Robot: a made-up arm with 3 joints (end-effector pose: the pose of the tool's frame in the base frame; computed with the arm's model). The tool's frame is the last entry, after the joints.
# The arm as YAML. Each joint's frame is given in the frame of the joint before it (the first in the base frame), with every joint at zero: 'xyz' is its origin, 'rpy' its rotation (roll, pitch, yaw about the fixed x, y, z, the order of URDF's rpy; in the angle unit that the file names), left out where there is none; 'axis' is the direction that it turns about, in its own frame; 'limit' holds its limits. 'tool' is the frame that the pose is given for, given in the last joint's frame.
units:
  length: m
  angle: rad
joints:
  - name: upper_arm
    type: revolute
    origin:
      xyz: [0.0, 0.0, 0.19]
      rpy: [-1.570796, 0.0, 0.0]
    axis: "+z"
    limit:
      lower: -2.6
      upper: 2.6
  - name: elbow
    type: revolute
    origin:
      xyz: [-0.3, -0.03, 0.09]
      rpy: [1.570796, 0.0, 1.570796]
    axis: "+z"
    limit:
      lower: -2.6
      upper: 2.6
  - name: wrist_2
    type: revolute
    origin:
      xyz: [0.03, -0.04, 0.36]
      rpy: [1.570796, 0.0, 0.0]
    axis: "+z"
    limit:
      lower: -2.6
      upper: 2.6
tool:
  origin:
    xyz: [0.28, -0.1, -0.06]
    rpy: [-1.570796, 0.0, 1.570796]
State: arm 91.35 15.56 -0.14
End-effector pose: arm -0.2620 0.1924 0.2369 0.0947 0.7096 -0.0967 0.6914
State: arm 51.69 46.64 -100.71
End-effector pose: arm -0.0221 0.0163 0.4230 0.3602 0.8918 0.1642 0.2190
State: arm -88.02 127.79 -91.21
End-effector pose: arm -0.0068 0.0178 -0.0277 0.0060 0.0122 0.8980 0.4398
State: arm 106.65 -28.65 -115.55
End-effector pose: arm 0.2146 0.1943 0.2819 0.2467 -0.9039 0.0192 0.3488
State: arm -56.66 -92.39 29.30
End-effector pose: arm 0.0407 -0.2337 0.2947 -0.7012 -0.4719 -0.1707 0.5064
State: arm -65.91 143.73 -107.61
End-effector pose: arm 0.0001 -0.0149 -0.0035 0.0537 0.1108 0.9488 0.2909
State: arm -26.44 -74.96 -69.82
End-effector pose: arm -0.2135 0.0636 0.0863 -0.4061 0.2933 -0.4531 0.7374
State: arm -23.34 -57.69 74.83
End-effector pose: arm 0.3163 -0.0682 0.2244 -0.4346 -0.6619 0.2096 0.5737
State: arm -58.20 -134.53 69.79
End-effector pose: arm 0.0070 -0.0813 0.5248 -0.9176 -0.3473 0.0931 0.1694
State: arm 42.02 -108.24 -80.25
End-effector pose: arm -0.1701 0.1038 0.3492 -0.7656 0.5133 -0.2653 0.2829
